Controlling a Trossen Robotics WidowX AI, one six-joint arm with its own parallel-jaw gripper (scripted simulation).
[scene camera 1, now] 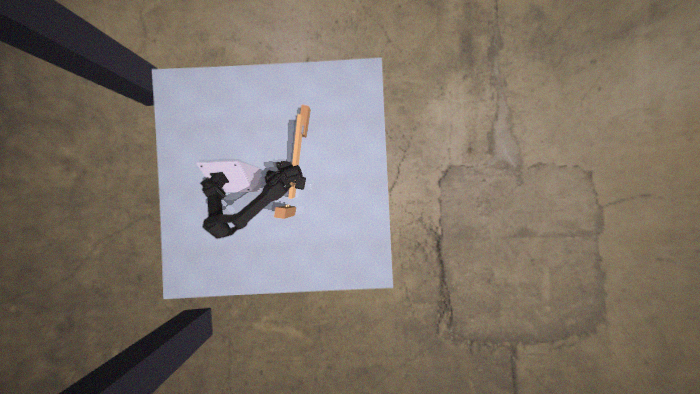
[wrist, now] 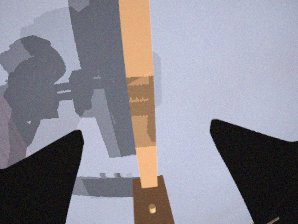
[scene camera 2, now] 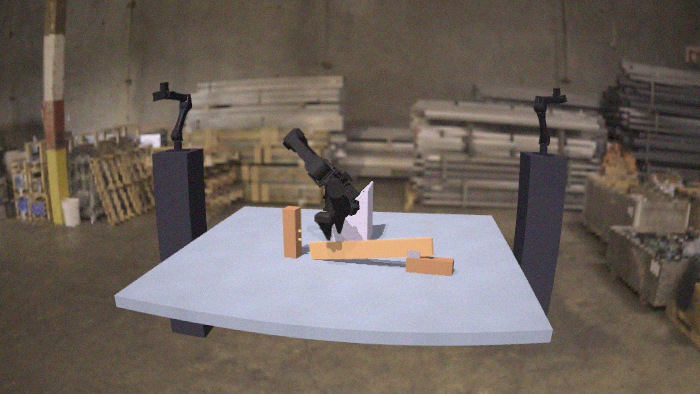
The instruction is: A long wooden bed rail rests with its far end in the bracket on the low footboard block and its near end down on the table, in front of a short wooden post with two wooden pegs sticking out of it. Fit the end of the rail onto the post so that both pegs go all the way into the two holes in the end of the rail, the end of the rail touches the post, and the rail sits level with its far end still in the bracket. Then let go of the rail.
Scene:
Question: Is my gripper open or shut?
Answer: Open.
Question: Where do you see a wooden post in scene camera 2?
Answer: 292, 230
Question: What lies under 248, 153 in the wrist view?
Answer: My gripper.

